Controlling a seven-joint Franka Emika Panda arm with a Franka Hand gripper.
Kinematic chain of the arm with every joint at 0, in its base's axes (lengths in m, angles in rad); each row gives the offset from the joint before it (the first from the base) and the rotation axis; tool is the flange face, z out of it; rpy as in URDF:
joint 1: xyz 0 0 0.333 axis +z
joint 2: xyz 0 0 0 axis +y
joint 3: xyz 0 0 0.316 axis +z
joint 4: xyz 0.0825 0 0 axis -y
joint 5: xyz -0.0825 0 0.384 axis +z
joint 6: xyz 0 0 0 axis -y
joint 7: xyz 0.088 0 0 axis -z
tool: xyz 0 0 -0.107 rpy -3.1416 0 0
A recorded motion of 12 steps. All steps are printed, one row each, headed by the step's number.
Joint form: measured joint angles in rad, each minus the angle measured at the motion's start. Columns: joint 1, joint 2, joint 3, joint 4, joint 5, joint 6, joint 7.
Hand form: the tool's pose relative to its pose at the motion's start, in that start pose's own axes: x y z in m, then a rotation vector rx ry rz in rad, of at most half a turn. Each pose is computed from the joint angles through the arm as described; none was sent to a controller.
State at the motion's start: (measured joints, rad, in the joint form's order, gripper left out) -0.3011 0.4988 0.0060 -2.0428 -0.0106 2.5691 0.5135
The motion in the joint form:
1: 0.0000 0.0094 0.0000 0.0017 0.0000 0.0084 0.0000
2: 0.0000 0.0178 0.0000 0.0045 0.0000 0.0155 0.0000
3: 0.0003 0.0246 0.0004 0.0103 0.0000 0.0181 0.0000
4: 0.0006 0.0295 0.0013 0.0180 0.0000 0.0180 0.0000
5: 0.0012 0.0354 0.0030 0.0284 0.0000 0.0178 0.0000
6: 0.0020 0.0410 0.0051 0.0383 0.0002 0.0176 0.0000
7: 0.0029 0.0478 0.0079 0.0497 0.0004 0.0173 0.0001
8: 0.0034 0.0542 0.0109 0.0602 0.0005 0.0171 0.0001
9: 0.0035 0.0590 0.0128 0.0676 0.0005 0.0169 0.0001
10: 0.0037 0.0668 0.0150 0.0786 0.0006 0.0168 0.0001
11: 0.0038 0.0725 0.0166 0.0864 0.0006 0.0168 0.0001
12: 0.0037 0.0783 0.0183 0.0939 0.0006 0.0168 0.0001
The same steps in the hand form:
1: 0.0001 -0.0001 0.0042 0.0004 0.0006 0.0000
2: 0.0005 -0.0003 0.0076 0.0013 0.0018 0.0000
3: 0.0016 -0.0014 0.0093 0.0023 0.0031 -0.0006
4: 0.0031 -0.0031 0.0095 0.0040 0.0052 -0.0017
5: 0.0051 -0.0057 0.0093 0.0070 0.0085 -0.0037
6: 0.0068 -0.0087 0.0090 0.0101 0.0115 -0.0060
7: 0.0085 -0.0122 0.0090 0.0137 0.0144 -0.0089
8: 0.0101 -0.0154 0.0090 0.0172 0.0169 -0.0117
9: 0.0112 -0.0175 0.0092 0.0194 0.0185 -0.0133
10: 0.0130 -0.0201 0.0099 0.0222 0.0205 -0.0151
11: 0.0143 -0.0220 0.0105 0.0241 0.0218 -0.0164
12: 0.0154 -0.0238 0.0113 0.0259 0.0228 -0.0176

